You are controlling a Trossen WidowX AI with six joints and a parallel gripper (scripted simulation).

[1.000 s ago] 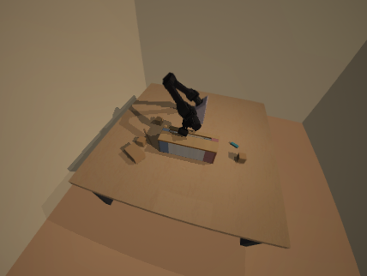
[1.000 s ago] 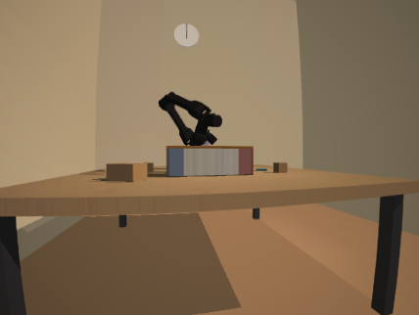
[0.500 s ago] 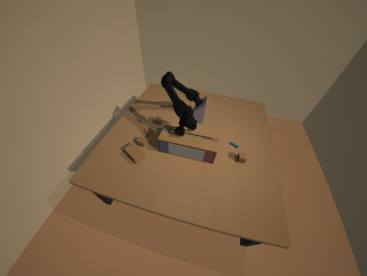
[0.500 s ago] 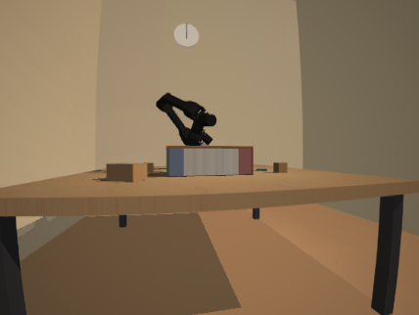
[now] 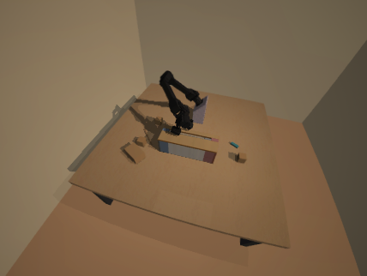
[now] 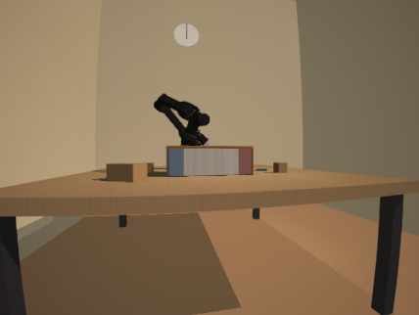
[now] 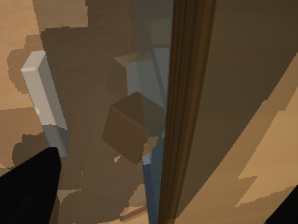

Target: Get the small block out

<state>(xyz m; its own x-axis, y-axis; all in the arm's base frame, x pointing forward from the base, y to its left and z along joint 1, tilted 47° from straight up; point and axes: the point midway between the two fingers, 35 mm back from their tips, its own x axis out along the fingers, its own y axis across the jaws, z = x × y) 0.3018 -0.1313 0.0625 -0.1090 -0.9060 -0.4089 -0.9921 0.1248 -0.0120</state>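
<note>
The brown block lies 5 cm below my gripper tip and 4 cm to the right of it. Round my gripper tip: clear-fronted box (11 cm to the left, 4 cm ahead, 2 cm below); then teal piece (45 cm to the left, 8 cm below, 2 cm behind).
</note>
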